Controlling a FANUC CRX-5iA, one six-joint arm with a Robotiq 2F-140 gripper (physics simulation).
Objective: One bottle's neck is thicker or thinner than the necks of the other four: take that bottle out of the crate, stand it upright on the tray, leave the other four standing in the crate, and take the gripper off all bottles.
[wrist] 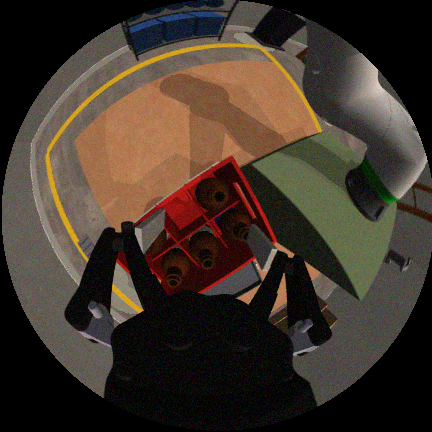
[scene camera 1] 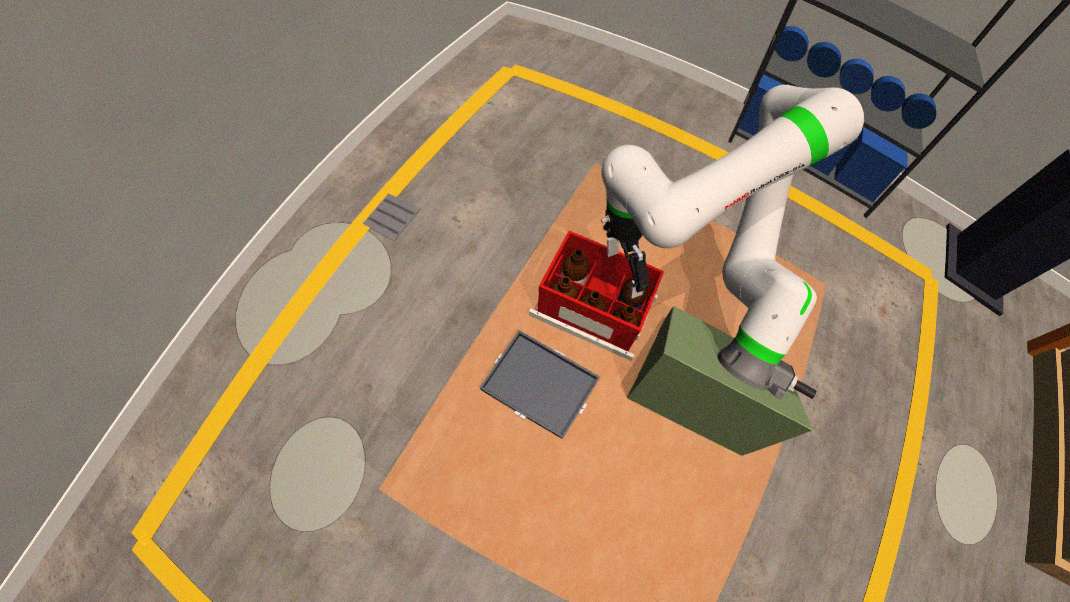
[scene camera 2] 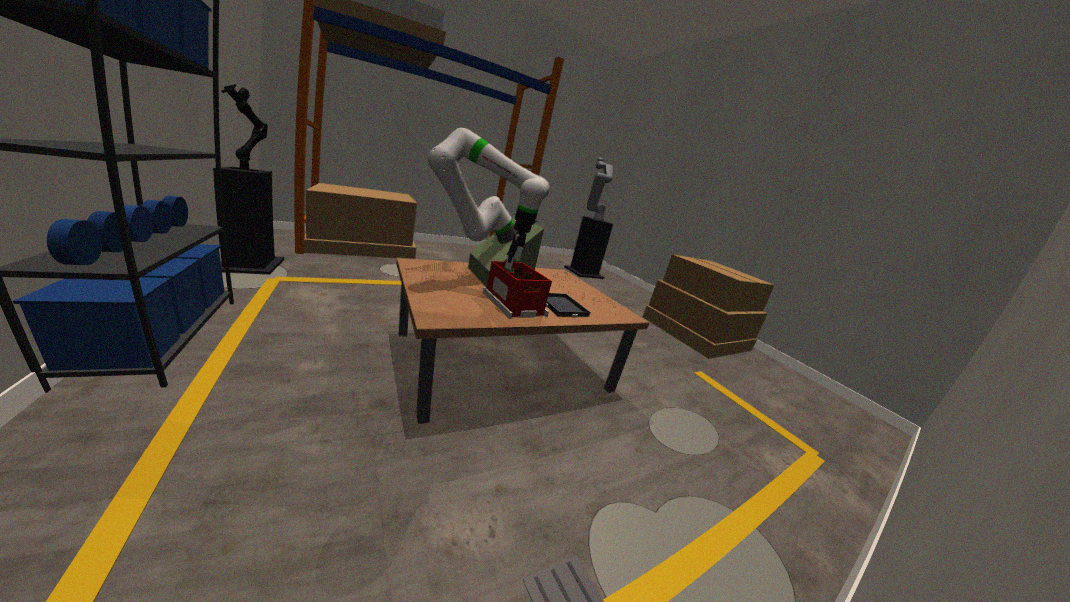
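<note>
The red crate stands on the table with five upright brown bottles. Its back middle compartment is empty. The front row holds a left, a middle and a right bottle. At the back stand a left bottle, mostly behind a finger in the wrist view, and a right bottle. Which neck differs I cannot tell. My gripper is open and empty, low over the crate. The grey tray holds no bottle.
A white strip runs along the crate's front, between crate and tray. A large green block under the arm's base stands right of crate and tray on the wooden table. A shelf unit stands beyond the table.
</note>
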